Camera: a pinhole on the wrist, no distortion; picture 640 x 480 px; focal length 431.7 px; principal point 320.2 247.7 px. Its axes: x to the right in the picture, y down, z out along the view. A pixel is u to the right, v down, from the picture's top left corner.
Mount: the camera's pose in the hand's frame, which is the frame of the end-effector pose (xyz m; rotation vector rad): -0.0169 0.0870 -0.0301 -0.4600 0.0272 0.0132
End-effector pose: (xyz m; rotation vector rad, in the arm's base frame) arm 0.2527 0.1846 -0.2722 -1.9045 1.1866 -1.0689
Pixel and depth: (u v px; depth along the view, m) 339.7 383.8 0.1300
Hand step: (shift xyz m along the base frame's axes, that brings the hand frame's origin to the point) -0.0137 -0.0548 -0.1856
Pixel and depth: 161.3 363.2 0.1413
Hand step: -0.0177 -0.0014 -0.2104
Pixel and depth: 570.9 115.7 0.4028
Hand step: 0.3314 -0.2325 -0.2372
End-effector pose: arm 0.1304 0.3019 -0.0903 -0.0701 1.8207 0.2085
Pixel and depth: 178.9 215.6 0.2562
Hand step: 0.1959 0.2116 0.0590
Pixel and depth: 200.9 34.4 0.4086
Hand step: 0.4251 0.1548 0.0169
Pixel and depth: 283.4 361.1 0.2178
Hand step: 0.1047 0.2538 0.0209
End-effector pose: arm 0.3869 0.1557 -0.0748 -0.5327 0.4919 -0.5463
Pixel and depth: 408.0 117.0 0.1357
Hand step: 0.1112 0.1086 0.0129
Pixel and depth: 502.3 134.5 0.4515
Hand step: 0.4407 0.1640 0.1563
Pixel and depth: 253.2 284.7 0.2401
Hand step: 0.1375 0.2431 0.0233
